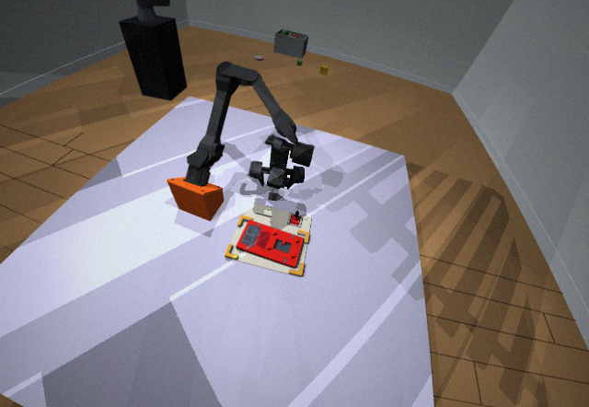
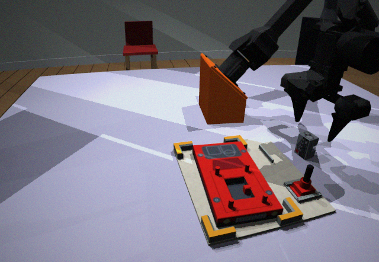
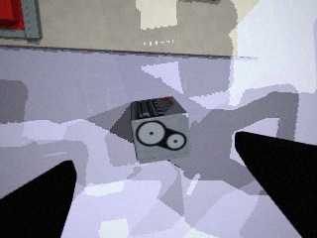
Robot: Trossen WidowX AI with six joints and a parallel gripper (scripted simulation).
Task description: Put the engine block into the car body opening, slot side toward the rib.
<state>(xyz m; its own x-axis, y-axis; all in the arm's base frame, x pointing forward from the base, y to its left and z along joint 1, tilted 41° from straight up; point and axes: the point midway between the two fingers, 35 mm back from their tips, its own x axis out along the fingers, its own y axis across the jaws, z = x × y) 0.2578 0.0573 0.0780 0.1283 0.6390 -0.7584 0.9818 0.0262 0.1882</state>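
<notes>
My gripper tip is now 4 cm above the grey engine block. The rest, counted from my gripper tip: black post 10 cm ahead, 8 cm to the right, 3 cm below.
</notes>
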